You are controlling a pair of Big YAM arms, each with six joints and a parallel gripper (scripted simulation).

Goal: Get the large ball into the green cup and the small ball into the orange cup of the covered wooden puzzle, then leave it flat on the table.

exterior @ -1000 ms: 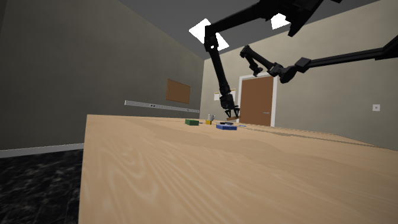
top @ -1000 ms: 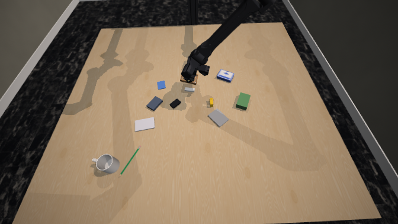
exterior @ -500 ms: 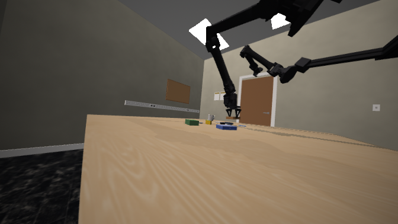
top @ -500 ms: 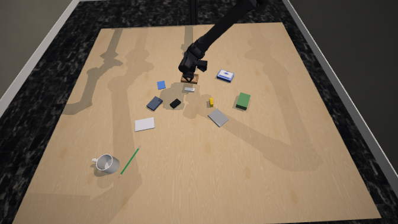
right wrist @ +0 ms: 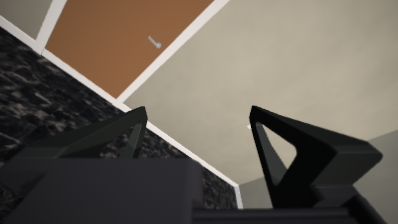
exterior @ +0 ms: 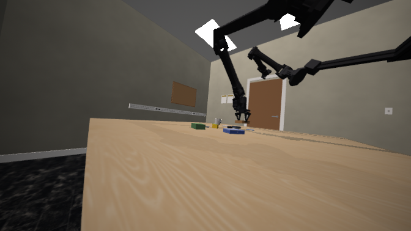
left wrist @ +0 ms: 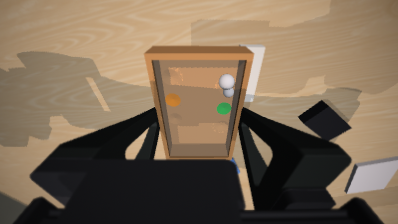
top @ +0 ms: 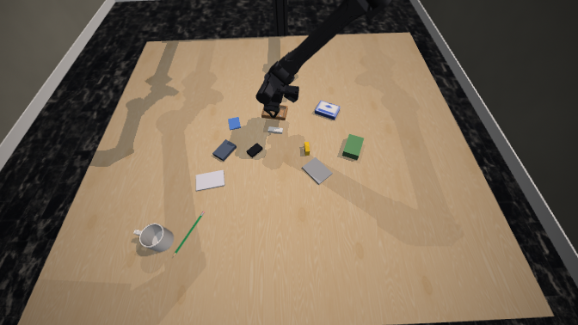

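Right now the white block is 5 cm ahead of my left hand, 1 cm to the right of it and 7 cm below it. Round my left hand: covered wooden puzzle: 2 cm below; black block: 15 cm ahead, 11 cm to the right, 7 cm below; yellow block: 19 cm ahead, 12 cm to the left, 7 cm below.
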